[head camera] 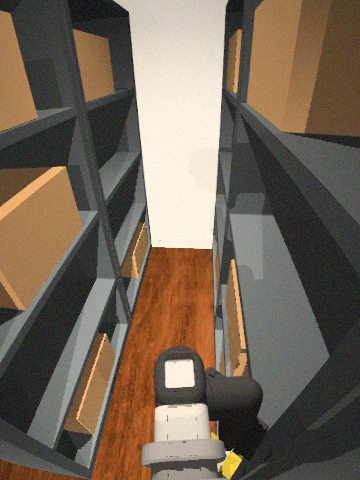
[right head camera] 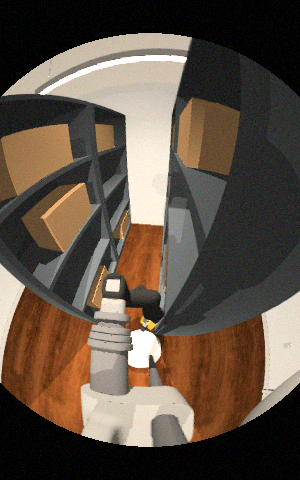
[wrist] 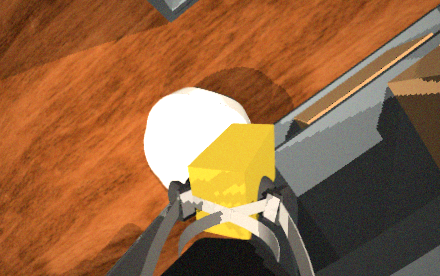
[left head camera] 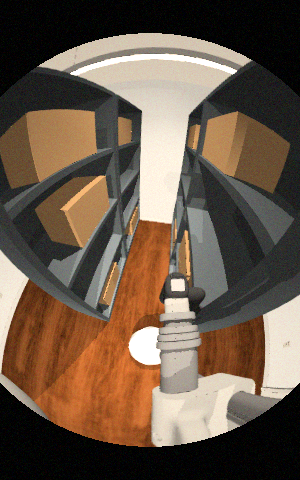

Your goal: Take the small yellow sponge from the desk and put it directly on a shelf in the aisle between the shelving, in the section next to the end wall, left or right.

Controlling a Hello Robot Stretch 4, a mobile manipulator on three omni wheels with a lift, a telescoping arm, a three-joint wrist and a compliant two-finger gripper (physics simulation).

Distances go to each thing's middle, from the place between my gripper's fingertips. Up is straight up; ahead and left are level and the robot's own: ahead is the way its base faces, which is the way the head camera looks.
Labels:
Right now my hand is 20 mm short of the small yellow sponge (wrist: 228, 172) and 10 mm to the right of it.

